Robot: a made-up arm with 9 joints. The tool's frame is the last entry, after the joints. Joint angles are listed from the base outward.
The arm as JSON. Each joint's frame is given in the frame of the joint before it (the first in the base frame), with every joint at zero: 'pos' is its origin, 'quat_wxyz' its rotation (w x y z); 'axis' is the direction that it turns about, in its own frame. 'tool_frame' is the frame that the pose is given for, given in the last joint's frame.
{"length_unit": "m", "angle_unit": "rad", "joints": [
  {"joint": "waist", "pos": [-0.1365, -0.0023, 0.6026], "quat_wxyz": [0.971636, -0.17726, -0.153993, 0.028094], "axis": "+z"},
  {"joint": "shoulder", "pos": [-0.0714, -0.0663, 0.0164], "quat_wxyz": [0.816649, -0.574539, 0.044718, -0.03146], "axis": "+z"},
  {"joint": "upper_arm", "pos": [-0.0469, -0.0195, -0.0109], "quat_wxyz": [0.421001, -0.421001, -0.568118, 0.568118], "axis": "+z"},
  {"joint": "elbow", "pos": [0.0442, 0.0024, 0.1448], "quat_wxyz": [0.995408, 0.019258, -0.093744, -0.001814], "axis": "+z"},
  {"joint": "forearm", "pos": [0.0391, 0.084, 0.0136], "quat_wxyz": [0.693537, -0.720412, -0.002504, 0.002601], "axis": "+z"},
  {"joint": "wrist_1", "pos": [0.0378, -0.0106, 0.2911], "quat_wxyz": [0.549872, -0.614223, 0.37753, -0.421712], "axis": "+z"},
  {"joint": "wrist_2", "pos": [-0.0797, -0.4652, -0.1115], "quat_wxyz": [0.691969, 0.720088, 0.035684, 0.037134], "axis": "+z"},
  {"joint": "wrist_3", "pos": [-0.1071, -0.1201, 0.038], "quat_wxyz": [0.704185, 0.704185, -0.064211, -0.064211], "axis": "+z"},
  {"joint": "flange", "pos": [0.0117, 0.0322, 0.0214], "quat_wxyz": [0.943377, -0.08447, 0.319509, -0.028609], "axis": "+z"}
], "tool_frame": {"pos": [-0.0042, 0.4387, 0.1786], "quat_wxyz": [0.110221, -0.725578, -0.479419, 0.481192]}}
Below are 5 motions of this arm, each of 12 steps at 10 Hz.
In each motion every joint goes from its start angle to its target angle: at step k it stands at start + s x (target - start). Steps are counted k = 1, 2, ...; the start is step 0. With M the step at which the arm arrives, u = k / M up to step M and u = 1 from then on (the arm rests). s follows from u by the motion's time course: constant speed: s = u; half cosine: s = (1 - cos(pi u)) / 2; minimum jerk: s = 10 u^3 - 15 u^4 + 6 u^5.
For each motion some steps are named. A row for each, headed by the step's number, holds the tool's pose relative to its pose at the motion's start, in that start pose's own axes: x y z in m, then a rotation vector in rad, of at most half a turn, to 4 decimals.
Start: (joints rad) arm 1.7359 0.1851 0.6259 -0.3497 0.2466 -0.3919 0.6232 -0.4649 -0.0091
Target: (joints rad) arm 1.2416 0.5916 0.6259 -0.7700 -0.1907 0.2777 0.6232 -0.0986 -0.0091
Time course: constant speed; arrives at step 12
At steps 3, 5, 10, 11, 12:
3: -0.0927 -0.0199 -0.2973 0.0590 0.2998 -0.0504
5: -0.2011 -0.0125 -0.4786 0.0907 0.5015 -0.0746
10: -0.5846 0.0682 -0.8101 0.1407 1.0068 -0.0847
11: -0.6715 0.0919 -0.8504 0.1455 1.1070 -0.0758
12: -0.7589 0.1169 -0.8816 0.1484 1.2064 -0.0625

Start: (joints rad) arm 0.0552 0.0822 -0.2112 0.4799 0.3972 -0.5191 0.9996 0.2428 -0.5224
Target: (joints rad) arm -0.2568 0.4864 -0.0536 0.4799 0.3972 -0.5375 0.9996 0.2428 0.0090
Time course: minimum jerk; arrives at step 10
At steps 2, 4, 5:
2: -0.0094 -0.0070 0.0094 -0.0215 0.0036 -0.0165
4: -0.0445 -0.0329 0.0500 -0.1170 0.0179 -0.0807
5: -0.0624 -0.0458 0.0764 -0.1825 0.0258 -0.1167

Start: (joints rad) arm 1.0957 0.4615 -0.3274 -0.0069 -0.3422 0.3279 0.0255 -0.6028 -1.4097
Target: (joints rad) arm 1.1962 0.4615 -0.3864 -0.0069 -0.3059 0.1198 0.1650 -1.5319 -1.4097
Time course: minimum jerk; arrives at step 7
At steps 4, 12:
4: 0.0095 0.2314 -0.1616 0.3848 0.0306 0.2043
12: -0.0088 0.3836 -0.2353 0.6033 0.0787 0.3226

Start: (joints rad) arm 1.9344 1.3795 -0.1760 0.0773 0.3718 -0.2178 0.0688 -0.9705 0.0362
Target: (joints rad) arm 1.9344 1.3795 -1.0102 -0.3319 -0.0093 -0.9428 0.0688 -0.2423 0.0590
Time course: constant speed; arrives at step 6
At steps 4, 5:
4: 0.4713 0.7847 0.0250 -0.4600 -0.2856 0.8070
5: 0.4540 1.0460 0.0060 -0.4689 -0.4237 1.0473

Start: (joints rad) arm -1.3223 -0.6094 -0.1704 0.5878 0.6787 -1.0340 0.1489 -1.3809 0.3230
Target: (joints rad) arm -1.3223 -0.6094 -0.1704 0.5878 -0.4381 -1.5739 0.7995 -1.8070 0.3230
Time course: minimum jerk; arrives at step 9
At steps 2, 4, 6, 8, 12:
2: 0.0250 0.0459 0.0242 -0.0431 0.0225 0.0570
4: 0.1215 0.2641 0.0634 -0.2257 0.1727 0.3189
6: 0.1796 0.5356 -0.0314 -0.4519 0.4898 0.6581
8: 0.1686 0.6452 -0.1270 -0.5655 0.7052 0.8210
12: 0.1671 0.6507 -0.1332 -0.5721 0.7189 0.8301

